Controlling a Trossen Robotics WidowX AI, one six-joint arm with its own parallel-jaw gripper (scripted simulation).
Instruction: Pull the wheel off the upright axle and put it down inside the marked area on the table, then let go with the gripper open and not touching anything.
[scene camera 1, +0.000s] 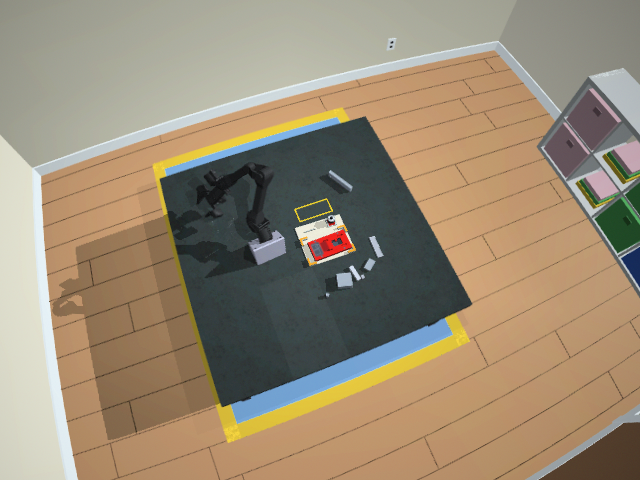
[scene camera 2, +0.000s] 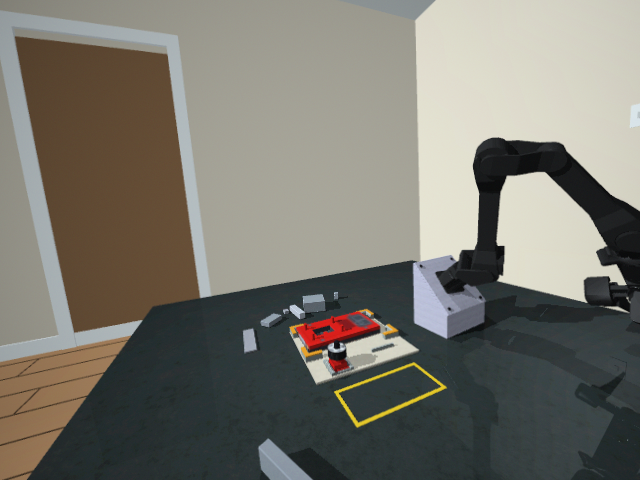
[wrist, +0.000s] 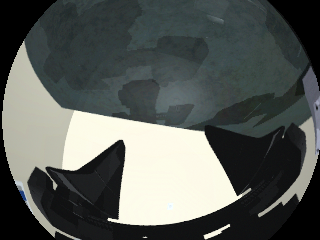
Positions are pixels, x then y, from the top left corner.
A red block assembly (scene camera 1: 324, 247) is 2.00 m from the lens.
